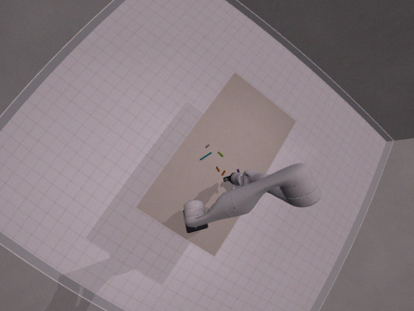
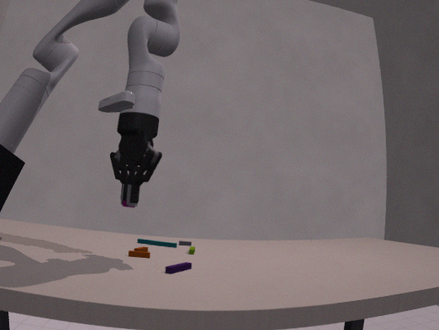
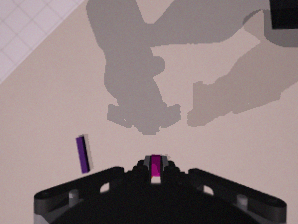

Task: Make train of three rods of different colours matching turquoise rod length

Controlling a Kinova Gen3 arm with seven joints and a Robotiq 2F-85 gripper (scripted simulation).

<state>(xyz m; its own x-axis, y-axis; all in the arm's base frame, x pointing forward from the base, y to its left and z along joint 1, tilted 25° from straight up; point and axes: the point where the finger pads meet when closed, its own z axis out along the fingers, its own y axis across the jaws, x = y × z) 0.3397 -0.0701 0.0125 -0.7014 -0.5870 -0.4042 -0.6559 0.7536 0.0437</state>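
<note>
The purple rod is 110 mm below my hand, 90 mm ahead of it and 80 mm to the right of it. Also, from my hand: lime rod: 130 mm ahead, 120 mm to the left, 110 mm below; magenta rod: 20 mm below; turquoise rod: 210 mm to the left, 110 mm below, 50 mm ahead.
</note>
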